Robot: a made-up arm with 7 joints.
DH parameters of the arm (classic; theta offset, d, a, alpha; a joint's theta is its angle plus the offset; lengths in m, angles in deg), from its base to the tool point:
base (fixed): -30.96 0 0.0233 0
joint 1: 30.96 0.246 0.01 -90
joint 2: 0 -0.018 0.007 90
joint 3: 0 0.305 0.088 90
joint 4: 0 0.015 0.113 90
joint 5: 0 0.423 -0.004 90
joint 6: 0 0.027 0.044 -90
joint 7: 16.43 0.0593 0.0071 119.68
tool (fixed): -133.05 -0.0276 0 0
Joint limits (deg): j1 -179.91..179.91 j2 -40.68..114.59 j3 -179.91..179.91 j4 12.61..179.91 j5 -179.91..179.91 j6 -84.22..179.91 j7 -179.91..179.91
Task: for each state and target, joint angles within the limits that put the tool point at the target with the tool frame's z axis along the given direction. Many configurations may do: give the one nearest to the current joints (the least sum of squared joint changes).
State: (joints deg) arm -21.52 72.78 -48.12 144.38 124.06 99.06 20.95
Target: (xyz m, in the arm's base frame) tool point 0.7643 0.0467 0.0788 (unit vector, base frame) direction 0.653 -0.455 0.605
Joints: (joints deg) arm -0.09 104.16 -38.73 177.69 133.70 106.78 6.99
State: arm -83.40 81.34 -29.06 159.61 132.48 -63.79 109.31
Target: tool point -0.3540 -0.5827 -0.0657 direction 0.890 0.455 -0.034
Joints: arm -97.29 98.48 -37.57 131.09 135.52 -81.79 119.13
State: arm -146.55 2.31 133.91 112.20 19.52 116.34 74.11
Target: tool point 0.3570 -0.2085 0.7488 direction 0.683 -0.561 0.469
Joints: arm -154.86 14.40 133.04 101.33 15.44 107.31 82.66
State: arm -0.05 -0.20 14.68 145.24 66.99 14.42 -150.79
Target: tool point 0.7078 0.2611 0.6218 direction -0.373 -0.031 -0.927
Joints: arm 17.22 33.40 15.49 120.23 47.90 -18.61 -159.20
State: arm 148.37 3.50 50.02 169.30 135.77 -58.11 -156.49
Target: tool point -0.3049 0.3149 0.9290 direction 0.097 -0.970 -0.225
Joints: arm 139.81 26.39 51.36 171.60 129.30 -2.17 -164.88
